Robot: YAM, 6 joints.
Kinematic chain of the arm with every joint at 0, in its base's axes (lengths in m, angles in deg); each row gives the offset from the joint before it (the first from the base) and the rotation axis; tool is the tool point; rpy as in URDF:
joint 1: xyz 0 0 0.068 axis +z
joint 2: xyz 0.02 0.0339 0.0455 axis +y
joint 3: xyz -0.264 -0.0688 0 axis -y
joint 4: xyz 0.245 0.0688 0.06 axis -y
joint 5: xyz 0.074 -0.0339 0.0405 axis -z
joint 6: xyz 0.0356 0 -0.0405 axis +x
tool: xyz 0 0 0 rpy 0 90 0
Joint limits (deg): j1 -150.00..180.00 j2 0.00..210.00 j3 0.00..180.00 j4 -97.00..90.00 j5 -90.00..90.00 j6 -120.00..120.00
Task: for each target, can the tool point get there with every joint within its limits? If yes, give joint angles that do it. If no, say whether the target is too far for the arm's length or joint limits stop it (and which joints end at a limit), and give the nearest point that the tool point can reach.
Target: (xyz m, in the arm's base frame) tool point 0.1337 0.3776 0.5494
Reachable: yes | joints 74.93 123.19 164.76 -36.87 60.31 96.28
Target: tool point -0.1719 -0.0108 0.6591
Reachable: yes | joints -7.59 74.51 160.67 64.17 69.66 87.38
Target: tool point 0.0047 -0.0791 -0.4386
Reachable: no: joint limits stop it (at a limit: joint 2) | nearest point 0.0067 -0.1131 -0.3541 | short by 0.091 m
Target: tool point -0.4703 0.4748 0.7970
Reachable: no: too far | nearest point -0.3172 0.3202 0.5676 | short by 0.316 m
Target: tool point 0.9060 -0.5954 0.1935
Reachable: no: too far | nearest point 0.5383 -0.3537 0.1604 | short by 0.441 m
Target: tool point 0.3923 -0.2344 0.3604
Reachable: yes | joints -34.54 114.70 90.42 58.59 -55.55 43.74
